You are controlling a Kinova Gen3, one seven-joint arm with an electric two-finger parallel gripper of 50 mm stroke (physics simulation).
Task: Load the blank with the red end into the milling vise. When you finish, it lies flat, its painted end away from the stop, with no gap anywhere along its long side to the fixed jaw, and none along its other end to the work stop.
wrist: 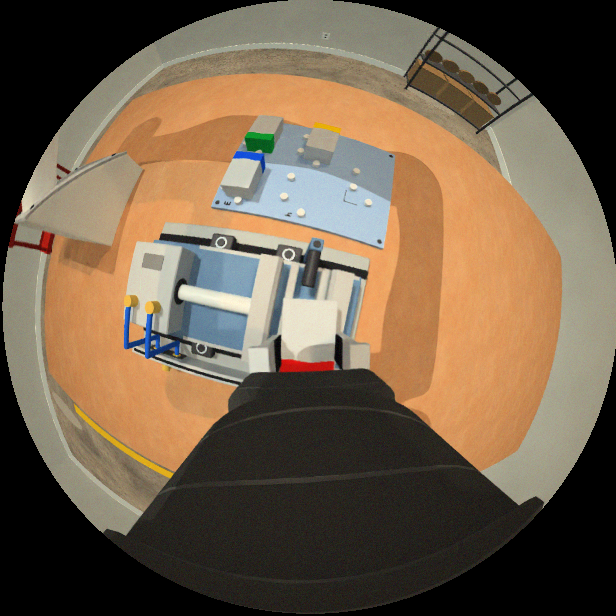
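My gripper [308,353] is shut on the grey blank with the red end [307,336]. The red end [307,365] is nearest the camera and the grey end points away. The blank hangs above the milling vise [247,298], over the gap between the moving jaw [267,293] and the fixed jaw [344,287]. I cannot tell its height above the vise bed. The dark work stop with a blue top [312,267] stands just beyond the blank's grey end. The white vise screw [215,298] runs off to the left.
A light blue plate [321,189] beyond the vise carries white pegs and three other blanks with green [259,139], blue [247,172] and yellow [324,140] ends. A grey panel [80,195] and a red frame [28,235] stand left. A shelf [465,86] is far right.
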